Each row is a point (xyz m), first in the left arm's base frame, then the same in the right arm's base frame.
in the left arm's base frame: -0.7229 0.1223 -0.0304
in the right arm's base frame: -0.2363 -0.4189 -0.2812
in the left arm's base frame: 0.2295 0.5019 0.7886
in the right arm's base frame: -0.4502 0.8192 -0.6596
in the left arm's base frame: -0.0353 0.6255 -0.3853
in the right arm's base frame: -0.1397 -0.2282 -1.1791
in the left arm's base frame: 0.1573 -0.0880 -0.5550
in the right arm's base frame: 0.5701 -0.2071 -0.9130
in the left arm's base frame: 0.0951 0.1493 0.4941
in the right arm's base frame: -0.1117 0.5194 -0.5028
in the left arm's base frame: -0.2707 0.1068 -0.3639
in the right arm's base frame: 0.1363 -0.3594 -0.6979
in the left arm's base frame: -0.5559 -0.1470 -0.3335
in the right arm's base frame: 0.1831 -0.5236 -0.3551
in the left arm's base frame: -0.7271 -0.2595 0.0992
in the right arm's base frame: -0.0056 -0.3174 0.0336
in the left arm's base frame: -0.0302 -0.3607 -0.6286
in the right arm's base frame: 0.7236 -0.3817 -0.6663
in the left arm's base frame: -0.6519 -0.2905 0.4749
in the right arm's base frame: -0.1159 0.0112 0.1998
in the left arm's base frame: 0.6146 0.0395 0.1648
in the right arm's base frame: 0.3622 0.6295 -0.8948
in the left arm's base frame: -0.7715 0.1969 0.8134
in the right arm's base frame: -0.6953 0.1690 0.1232
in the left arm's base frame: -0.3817 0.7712 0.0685
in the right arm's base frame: -0.6162 -0.1305 -0.8467
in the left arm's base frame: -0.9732 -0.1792 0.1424
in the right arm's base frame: -0.2009 -0.4534 0.1442
